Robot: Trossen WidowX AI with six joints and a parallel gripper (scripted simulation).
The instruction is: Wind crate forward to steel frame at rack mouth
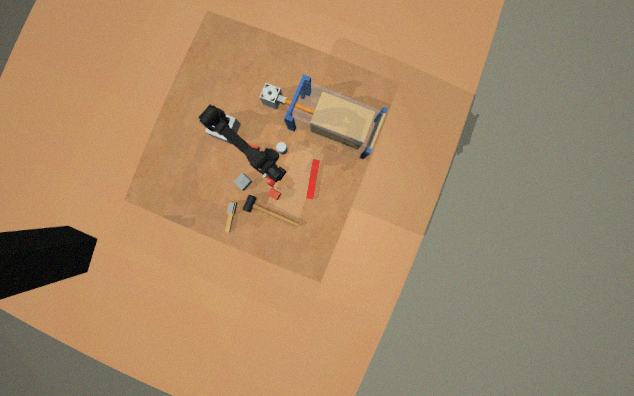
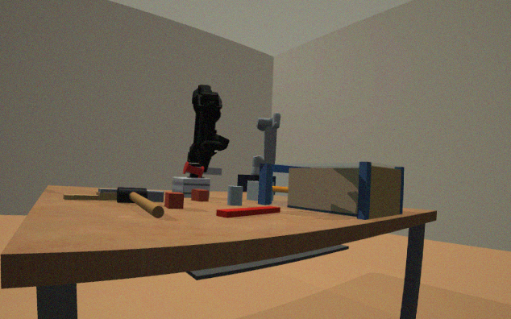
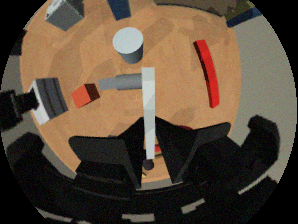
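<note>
The red knob lies 30 mm ahead of my gripper tip, 60 mm to the right of it and 10 mm above it. The rest, counted from my gripper tip: grey block 150 mm behind, 120 mm to the right, 100 mm below; then winch handle 10 mm ahead, 10 mm to the right, 10 mm above; then red bar 230 mm ahead, 30 mm to the left, 110 mm below.
</note>
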